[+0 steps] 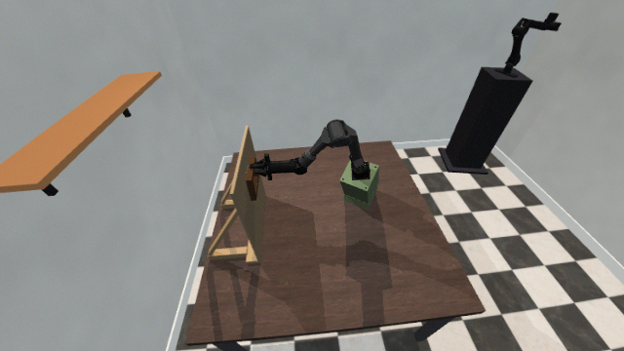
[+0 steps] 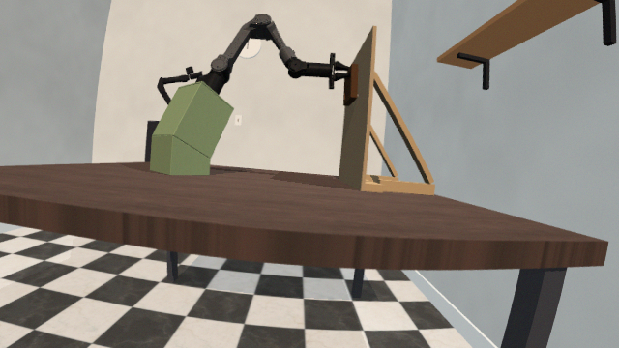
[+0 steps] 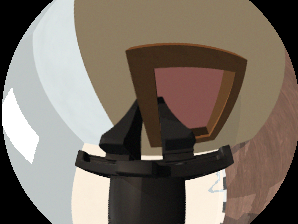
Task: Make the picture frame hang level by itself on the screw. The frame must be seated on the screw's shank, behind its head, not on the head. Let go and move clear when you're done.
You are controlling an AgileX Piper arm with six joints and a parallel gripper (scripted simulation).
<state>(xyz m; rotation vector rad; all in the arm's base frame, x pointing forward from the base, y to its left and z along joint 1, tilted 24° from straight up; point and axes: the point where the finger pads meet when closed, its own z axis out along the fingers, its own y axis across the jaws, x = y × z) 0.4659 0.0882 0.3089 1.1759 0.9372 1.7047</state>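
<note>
My hand is 10 mm short of the brown picture frame, 10 mm to the right of it and 60 mm above it.
</note>
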